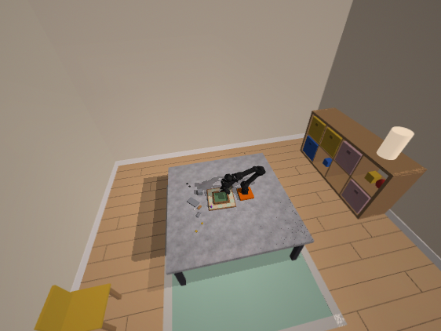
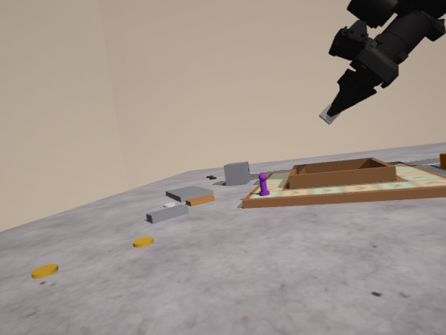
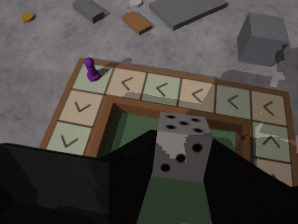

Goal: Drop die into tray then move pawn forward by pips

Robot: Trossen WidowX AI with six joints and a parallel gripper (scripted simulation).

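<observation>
Right now the white die is right at my gripper tip. Round my gripper tip: flat grey slab (30 cm ahead, 12 cm below, 1 cm to the left); grey cube (22 cm ahead, 10 cm to the right, 10 cm below); purple pawn (11 cm to the left, 11 cm ahead, 10 cm below).
</observation>
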